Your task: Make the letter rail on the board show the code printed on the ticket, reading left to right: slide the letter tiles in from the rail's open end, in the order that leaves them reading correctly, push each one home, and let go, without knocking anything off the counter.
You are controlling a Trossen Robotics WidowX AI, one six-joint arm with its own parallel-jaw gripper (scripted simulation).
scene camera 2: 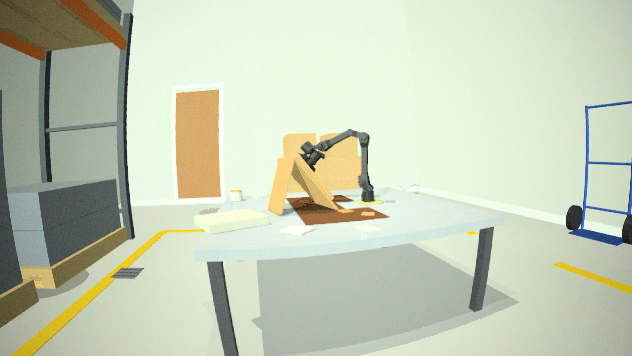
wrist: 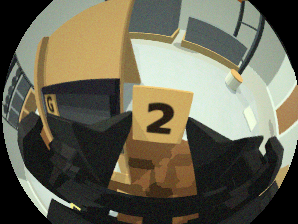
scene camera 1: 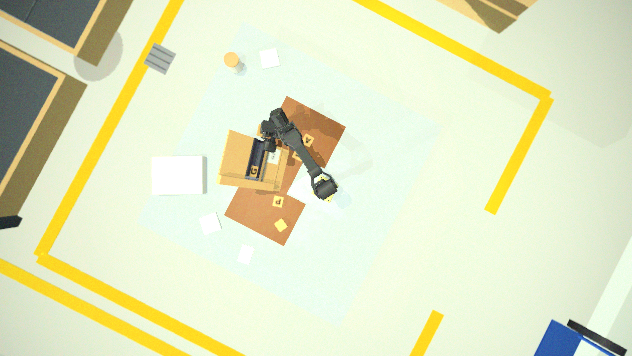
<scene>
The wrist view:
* gripper: 160,118
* slanted tan board: 85,63
</scene>
